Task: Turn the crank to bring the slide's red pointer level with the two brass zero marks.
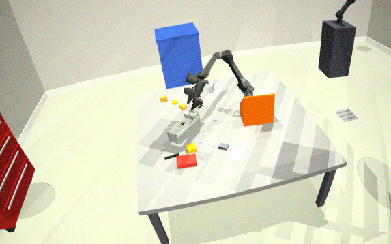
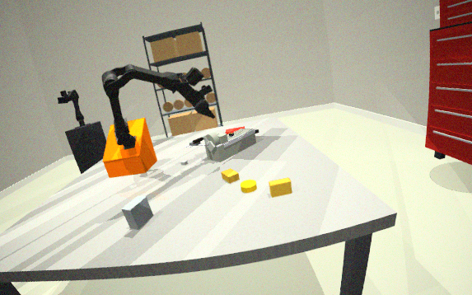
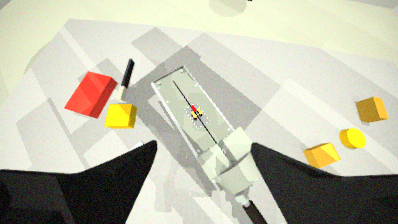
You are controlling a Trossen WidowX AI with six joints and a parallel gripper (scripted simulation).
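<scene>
Right now the dark brown crank handle is 100 mm to the right of my gripper tip, 80 mm below it and 70 mm behind it. Also, from my gripper tip: yellow block (220 mm to the left, 180 mm below, 20 mm ahead); then grey cube (500 mm to the right, 200 mm behind, 160 mm below); then red pointer (110 mm below, 70 mm ahead, 40 mm to the left).
</scene>
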